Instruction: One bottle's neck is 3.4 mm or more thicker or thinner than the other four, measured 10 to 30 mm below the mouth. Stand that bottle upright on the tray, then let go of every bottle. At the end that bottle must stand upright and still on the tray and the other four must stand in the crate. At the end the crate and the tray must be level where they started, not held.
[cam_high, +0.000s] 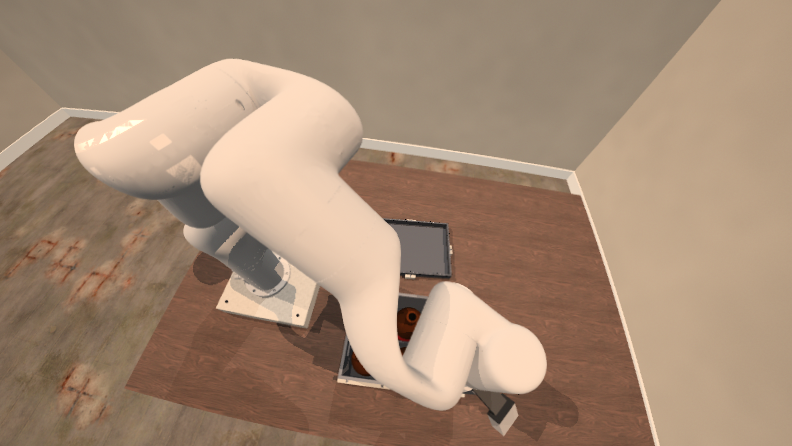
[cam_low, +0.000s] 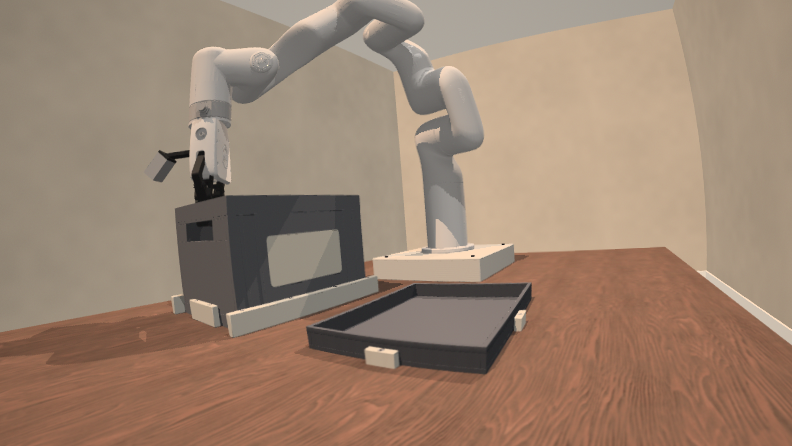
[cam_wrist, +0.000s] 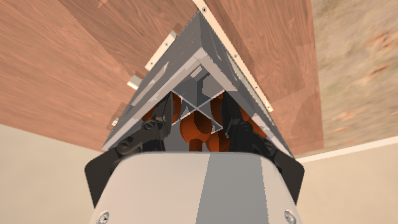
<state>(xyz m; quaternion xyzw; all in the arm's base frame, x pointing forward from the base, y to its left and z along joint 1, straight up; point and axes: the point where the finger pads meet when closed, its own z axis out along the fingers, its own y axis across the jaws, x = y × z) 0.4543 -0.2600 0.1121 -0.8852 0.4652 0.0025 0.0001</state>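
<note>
Right now the brown bottle is 100 mm to the left of my hand, 70 mm below it and 70 mm behind it. Also, from my hand: dark tray (350 mm to the left, 150 mm below, 30 mm behind); dark grey crate (80 mm behind, 70 mm below, 60 mm to the left).
</note>
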